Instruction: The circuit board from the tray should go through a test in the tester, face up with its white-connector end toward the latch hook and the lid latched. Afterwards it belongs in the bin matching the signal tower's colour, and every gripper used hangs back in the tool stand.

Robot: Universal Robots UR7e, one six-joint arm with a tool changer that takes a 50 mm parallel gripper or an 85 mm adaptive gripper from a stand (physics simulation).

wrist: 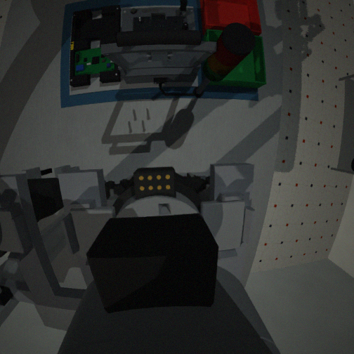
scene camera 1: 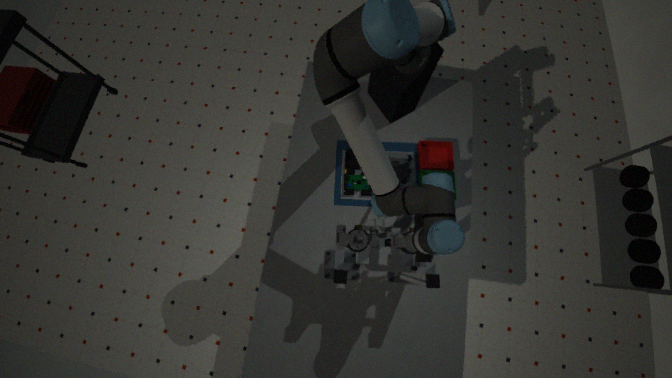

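Where they show: arm's base at its link origin: [scene camera 1: 411,54].
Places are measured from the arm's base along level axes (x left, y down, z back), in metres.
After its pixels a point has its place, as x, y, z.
The green circuit board [scene camera 1: 356,181] @(-0.260, 0.335, -0.396) [wrist: 93,62] lies in the black tray [wrist: 96,25]. The tester [wrist: 160,77] stands beside the tray with its lid [wrist: 160,39] raised. The signal tower [wrist: 230,47] has red, yellow and green segments; which is lit is unclear. The red bin [scene camera 1: 436,155] @(0.151, 0.349, -0.311) [wrist: 230,15] and green bin [wrist: 252,72] [scene camera 1: 454,189] @(0.181, 0.312, -0.498) stand to the right. The arm's wrist [scene camera 1: 446,236] @(-0.144, -0.272, -0.714) is over the right side of the tool stand [scene camera 1: 369,257] @(-0.287, 0.013, -0.742) [wrist: 227,225]. A docked tool's gold contacts [wrist: 154,183] show before the black wrist block [wrist: 155,260]; its fingers are hidden. Another docked gripper's ring [scene camera 1: 358,248] @(-0.319, -0.005, -0.710) shows at left.
A blue base [scene camera 1: 338,200] @(-0.355, 0.352, -0.473) [wrist: 65,95] lies under the tray and tester. Several thin pins [wrist: 134,116] stand between it and the stand. A dark cart [scene camera 1: 67,112] with a red crate [scene camera 1: 22,100] stands far left. Several black discs [scene camera 1: 641,225] are far right.
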